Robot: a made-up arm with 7 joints.
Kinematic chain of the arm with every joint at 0, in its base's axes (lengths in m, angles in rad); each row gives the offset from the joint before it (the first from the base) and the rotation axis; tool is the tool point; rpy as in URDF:
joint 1: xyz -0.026 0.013 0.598 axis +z
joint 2: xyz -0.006 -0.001 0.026 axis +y
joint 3: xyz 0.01 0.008 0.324 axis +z
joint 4: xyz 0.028 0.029 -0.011 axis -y
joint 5: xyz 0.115 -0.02 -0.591 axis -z
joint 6: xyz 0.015 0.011 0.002 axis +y
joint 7: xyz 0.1 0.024 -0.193 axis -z
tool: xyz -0.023 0.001 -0.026 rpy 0 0 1.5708
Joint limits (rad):
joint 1: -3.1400..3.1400
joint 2: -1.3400..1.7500
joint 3: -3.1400..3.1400
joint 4: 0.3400..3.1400
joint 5: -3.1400..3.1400
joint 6: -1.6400..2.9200
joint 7: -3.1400..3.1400
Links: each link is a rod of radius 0.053 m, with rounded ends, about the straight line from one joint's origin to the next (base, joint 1, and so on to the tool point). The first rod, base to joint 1, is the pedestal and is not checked.
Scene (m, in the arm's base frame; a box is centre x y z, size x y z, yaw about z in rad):
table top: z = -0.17
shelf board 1: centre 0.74 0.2 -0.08 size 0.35 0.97 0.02 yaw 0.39
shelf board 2: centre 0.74 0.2 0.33 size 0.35 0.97 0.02 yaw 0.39
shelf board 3: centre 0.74 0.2 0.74 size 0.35 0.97 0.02 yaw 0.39
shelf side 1: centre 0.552 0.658 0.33 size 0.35 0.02 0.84 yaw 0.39
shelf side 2: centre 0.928 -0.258 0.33 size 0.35 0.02 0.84 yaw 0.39
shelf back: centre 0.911 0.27 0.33 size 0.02 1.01 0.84 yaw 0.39
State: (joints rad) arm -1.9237 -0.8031 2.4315 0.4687 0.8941 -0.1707 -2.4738
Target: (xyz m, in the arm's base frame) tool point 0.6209 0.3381 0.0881
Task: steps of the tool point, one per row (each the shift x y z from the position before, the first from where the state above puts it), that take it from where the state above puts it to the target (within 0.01 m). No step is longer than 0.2 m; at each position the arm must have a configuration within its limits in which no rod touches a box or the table.
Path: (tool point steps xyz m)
1: 0.0953 0.1321 -0.0249
2: 0.0595 0.1478 -0.0264
3: 0.0244 0.1537 -0.0247

